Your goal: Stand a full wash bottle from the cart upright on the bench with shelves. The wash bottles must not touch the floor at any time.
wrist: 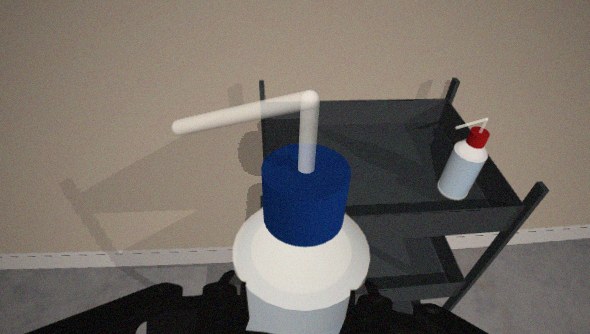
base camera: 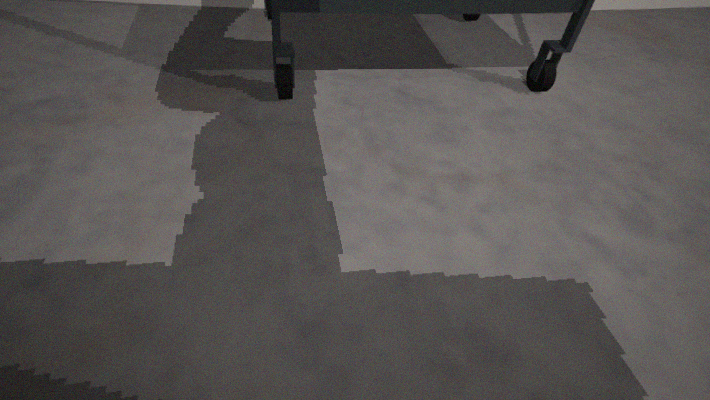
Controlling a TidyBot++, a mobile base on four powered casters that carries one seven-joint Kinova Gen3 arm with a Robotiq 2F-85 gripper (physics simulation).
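Places are measured from the arm's base along level axes (x up, y back, z right), in centimetres.
Pixels of known places: gripper, between the fingertips: (wrist: 299,285).
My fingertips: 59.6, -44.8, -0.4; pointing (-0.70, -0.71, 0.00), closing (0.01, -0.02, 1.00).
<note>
Behind a point stands the place of what it marks, as x, y, z.
In the wrist view my gripper (wrist: 299,285) @(59.6, -44.8, -0.4) is shut on a wash bottle (wrist: 305,200) @(67.0, -44.0, -0.3) with a blue cap, white shoulders, a pale grey-blue body and a bent white spout pointing left. The lower part of this bottle is out of view. The bottle is held up in front of the dark cart (wrist: 430,220) @(31.2, -72.5, 20.0) (base camera: 425,6) @(-25.7, -71.3, 13.1). A second wash bottle (wrist: 460,172) @(33.6, -82.2, 26.6) with a red cap stands upright in the cart's top tray, at its right side. The bench with shelves does not show in either view.
The cart's casters (base camera: 541,75) @(-36.3, -75.3, 34.7) stand on the grey floor (base camera: 450,175) @(-39.6, -52.7, 16.8) (wrist: 540,270) @(-39.6, -109.0, 92.8) at the top of the base camera view. A beige wall (wrist: 125,60) @(41.9, -100.2, -42.1) with a white baseboard (wrist: 165,257) @(-34.3, -97.3, -51.1) is behind the cart. The cart's corner post (wrist: 500,242) @(23.4, -74.9, 36.2) slants at the right.
</note>
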